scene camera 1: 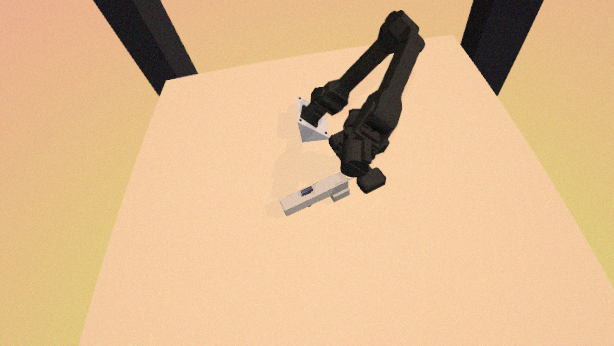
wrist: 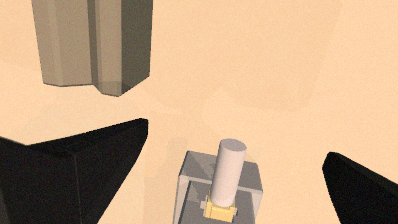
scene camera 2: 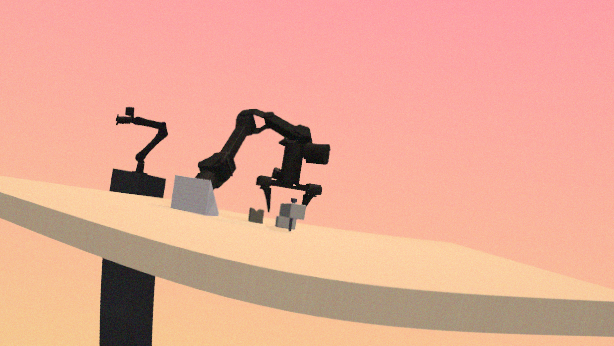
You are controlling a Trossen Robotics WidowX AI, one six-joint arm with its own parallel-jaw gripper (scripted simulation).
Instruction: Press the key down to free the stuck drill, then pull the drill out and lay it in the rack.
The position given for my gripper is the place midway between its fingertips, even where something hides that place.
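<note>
There is my gripper (scene camera 2: pixel 284 215), which is also my gripper (scene camera 1: pixel 355 177) and my gripper (wrist: pixel 234 143) in those other views; it is open and holds nothing. I see a grey block (scene camera 1: pixel 336 186). The wrist view gives me a pale cylindrical drill (wrist: pixel 231 153), while scene camera 2 does not show the drill, hidden by the grey block. A notched rack (wrist: pixel 112 52) is here too.
</note>
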